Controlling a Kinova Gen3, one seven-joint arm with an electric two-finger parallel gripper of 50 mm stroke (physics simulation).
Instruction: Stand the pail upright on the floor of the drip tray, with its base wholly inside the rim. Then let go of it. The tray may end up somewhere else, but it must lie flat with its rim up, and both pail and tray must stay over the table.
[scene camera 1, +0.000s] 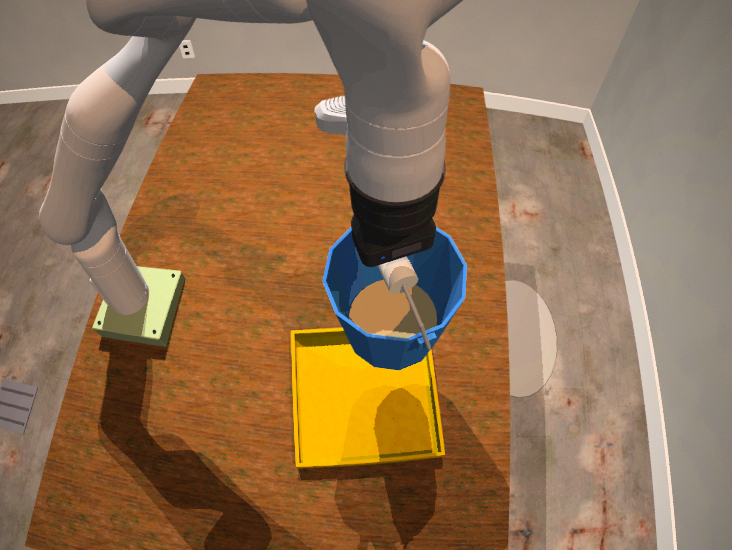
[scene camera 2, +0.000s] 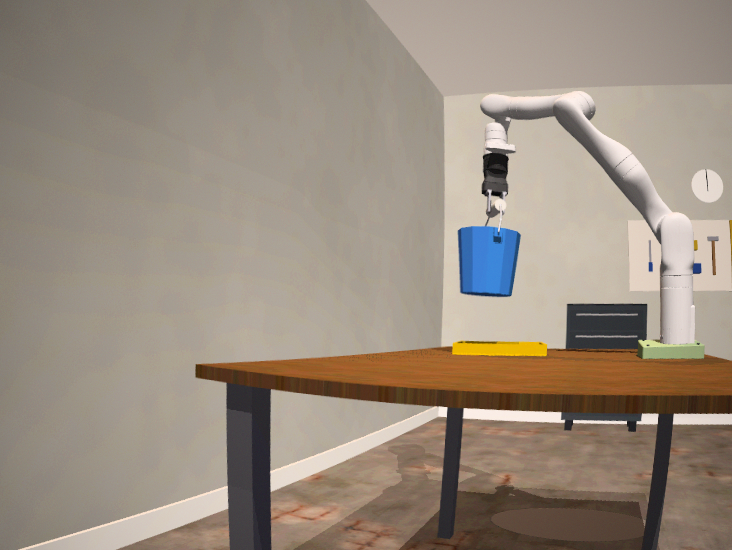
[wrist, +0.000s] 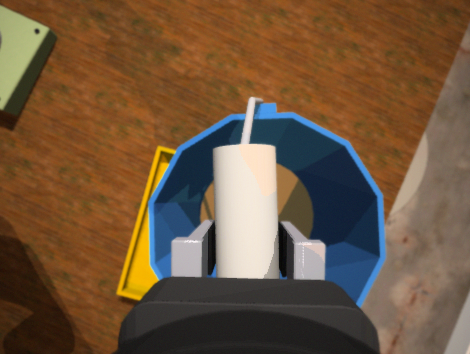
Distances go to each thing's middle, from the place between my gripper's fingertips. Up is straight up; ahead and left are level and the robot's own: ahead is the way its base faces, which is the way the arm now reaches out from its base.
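There is the yellow drip tray (scene camera 1: 346, 412), and my hand is 10 mm past it, 60 mm to the left of it and 380 mm above it.
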